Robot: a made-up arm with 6 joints. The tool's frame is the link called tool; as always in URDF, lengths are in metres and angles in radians. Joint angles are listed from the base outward. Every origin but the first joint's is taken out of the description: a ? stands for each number. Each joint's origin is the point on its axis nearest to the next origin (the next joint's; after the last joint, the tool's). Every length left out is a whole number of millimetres.
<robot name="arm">
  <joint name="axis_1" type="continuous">
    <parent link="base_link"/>
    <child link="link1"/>
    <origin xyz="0 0 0.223"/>
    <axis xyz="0 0 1"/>
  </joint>
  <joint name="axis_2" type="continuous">
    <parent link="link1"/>
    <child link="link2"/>
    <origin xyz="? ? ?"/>
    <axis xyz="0 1 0"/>
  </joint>
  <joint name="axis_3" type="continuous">
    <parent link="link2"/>
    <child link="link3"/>
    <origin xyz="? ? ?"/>
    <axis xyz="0 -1 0"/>
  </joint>
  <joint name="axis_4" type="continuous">
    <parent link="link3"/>
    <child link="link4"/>
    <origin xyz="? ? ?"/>
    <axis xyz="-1 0 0"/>
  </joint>
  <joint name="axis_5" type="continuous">
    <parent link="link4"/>
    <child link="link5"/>
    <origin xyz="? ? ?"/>
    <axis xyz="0 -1 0"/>
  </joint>
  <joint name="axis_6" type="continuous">
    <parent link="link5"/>
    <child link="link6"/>
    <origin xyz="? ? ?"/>
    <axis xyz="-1 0 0"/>
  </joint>
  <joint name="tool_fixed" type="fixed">
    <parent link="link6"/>
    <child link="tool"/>
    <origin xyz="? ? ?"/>
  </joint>
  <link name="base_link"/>
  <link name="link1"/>
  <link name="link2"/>
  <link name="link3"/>
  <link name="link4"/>
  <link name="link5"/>
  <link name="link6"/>
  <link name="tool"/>
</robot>
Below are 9 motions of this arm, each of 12 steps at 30 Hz.
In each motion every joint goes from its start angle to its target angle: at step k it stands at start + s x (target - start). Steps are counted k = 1, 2, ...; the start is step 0. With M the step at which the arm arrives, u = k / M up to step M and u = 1 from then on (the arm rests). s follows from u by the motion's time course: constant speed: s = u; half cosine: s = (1 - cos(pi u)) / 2; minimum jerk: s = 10 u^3 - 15 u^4 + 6 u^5.
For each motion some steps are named. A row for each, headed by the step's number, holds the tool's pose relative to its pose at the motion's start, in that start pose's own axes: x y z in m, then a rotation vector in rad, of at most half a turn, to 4 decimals.
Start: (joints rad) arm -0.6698 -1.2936 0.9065 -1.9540 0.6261 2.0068
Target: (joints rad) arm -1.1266 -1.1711 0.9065 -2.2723 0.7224 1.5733
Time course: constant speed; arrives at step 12
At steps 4, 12:
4: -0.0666 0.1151 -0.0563 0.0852 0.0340 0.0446
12: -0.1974 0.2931 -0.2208 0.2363 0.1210 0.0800

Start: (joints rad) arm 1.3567 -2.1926 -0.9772 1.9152 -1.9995 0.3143
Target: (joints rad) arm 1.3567 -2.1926 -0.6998 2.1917 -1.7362 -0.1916
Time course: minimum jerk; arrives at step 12
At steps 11, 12:
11: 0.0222 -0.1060 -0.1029 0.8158 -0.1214 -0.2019
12: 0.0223 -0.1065 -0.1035 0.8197 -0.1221 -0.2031

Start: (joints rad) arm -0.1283 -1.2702 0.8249 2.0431 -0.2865 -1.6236
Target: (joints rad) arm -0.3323 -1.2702 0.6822 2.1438 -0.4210 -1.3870
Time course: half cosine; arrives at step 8
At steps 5, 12:
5: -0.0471 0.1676 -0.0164 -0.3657 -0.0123 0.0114
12: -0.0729 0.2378 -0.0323 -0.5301 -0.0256 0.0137

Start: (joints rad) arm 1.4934 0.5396 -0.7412 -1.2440 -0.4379 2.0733
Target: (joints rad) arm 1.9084 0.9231 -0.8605 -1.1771 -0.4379 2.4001
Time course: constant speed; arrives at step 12
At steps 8, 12:
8: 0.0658 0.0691 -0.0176 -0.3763 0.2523 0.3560
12: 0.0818 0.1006 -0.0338 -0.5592 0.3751 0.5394

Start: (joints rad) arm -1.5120 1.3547 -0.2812 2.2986 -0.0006 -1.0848
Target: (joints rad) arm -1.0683 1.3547 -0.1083 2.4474 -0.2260 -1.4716
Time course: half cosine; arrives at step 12
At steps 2, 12:
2: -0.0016 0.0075 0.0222 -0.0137 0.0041 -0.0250
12: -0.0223 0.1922 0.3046 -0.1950 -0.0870 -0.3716

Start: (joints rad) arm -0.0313 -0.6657 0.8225 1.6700 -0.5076 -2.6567
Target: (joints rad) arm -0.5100 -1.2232 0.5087 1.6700 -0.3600 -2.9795
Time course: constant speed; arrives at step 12
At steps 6, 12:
6: -0.2192 0.1768 0.0256 0.0018 -0.0331 0.2202
12: -0.4957 0.2892 -0.0334 -0.0170 -0.0014 0.4398

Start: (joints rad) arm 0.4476 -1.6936 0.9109 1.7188 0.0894 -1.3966
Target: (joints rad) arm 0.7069 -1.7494 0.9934 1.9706 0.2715 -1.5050
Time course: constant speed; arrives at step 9
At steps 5, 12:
5: -0.0463 -0.1519 0.0015 -0.0164 -0.0312 -0.0440
12: -0.0954 -0.2685 -0.0069 -0.0349 -0.0349 -0.0832

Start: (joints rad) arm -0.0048 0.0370 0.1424 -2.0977 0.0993 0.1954
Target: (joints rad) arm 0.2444 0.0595 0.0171 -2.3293 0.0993 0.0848
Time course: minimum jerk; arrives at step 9
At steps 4, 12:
4: -0.0258 -0.0458 -0.0622 0.1324 0.0697 -0.1016
12: -0.0818 -0.1081 -0.1496 0.3198 0.1515 -0.2722

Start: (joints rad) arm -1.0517 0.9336 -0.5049 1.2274 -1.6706 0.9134
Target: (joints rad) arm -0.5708 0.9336 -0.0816 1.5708 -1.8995 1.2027
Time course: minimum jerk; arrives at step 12
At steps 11, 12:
11: -0.5151 0.2003 -0.0729 0.2668 0.5831 -0.3536
12: -0.5175 0.2022 -0.0726 0.2687 0.5856 -0.3549

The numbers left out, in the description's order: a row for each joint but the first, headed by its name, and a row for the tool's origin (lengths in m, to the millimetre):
axis_2: 0 0 0
axis_3: 0 0 0.626
axis_4: 0.572 0 0
axis_5: 0 -0.211 0
axis_6: 0 0 0
tool: 0 0 0

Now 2 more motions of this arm.
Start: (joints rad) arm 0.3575 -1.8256 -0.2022 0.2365 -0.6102 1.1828
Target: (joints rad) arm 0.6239 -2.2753 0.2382 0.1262 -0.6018 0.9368
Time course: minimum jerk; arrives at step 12
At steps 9, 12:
9: -0.4355 0.0150 -0.2906 0.6122 -0.3454 -0.6964
12: -0.4850 0.0420 -0.3305 0.6791 -0.3873 -0.7771

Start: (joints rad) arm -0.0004 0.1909 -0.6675 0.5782 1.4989 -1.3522
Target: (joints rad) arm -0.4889 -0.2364 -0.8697 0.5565 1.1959 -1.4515
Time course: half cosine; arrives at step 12
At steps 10, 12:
10: -0.2441 0.2422 0.0961 -0.2231 -0.3541 -0.3469
12: -0.2595 0.2602 0.0937 -0.2376 -0.3820 -0.3713

